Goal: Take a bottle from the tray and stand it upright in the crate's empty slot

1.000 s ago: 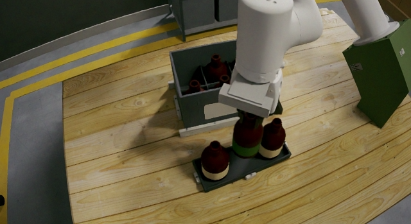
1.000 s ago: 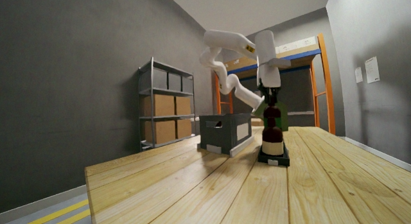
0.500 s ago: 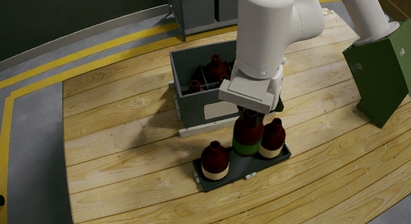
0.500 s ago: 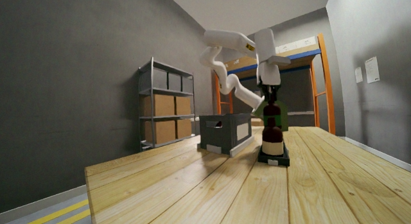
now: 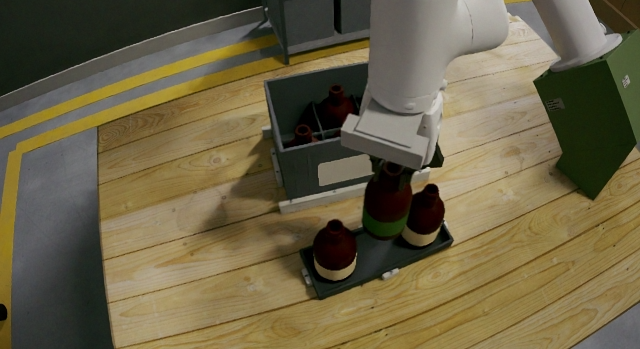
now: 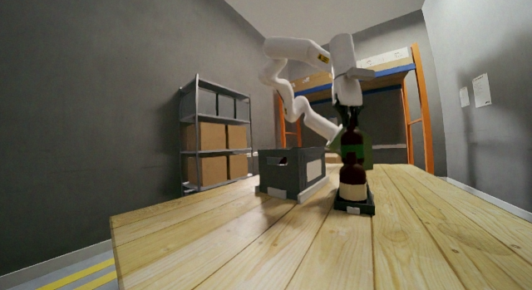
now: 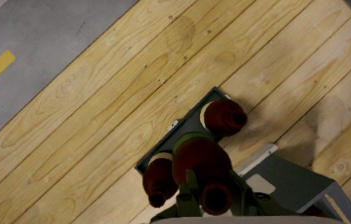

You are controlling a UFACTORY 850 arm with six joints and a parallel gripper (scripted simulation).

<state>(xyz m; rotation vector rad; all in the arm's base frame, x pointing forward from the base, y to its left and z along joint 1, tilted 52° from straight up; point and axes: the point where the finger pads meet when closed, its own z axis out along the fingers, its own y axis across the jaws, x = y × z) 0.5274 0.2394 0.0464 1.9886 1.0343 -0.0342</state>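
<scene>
The bottle is 70 mm below my hand. The rest, counted from my hand: crate 20 mm behind, 230 mm to the right, 180 mm below; then dark tray 250 mm below.
</scene>
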